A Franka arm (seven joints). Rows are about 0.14 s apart.
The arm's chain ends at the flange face. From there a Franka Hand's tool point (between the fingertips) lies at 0.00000 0.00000 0.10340 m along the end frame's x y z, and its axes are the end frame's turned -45 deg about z.
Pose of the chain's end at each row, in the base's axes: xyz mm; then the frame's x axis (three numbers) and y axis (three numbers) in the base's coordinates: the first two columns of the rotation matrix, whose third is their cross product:
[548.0, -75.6, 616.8, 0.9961, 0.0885, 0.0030, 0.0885, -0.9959, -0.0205]
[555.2, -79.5, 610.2, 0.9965, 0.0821, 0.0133, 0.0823, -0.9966, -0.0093]
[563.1, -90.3, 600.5, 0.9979, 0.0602, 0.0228, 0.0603, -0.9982, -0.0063]
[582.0, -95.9, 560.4, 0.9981, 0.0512, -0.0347, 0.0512, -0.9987, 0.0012]
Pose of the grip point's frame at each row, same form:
[548.1, -73.5, 513.4, 0.6418, 0.7668, 0.0166, 0.7669, -0.6416, -0.0124]
[556.5, -78.4, 506.8, 0.6464, 0.7628, 0.0160, 0.7628, -0.6466, 0.0028]
[565.4, -89.5, 497.1, 0.6630, 0.7484, 0.0206, 0.7483, -0.6633, 0.0117]
[578.4, -96.2, 457.1, 0.6696, 0.7424, -0.0254, 0.7420, -0.6700, -0.0237]

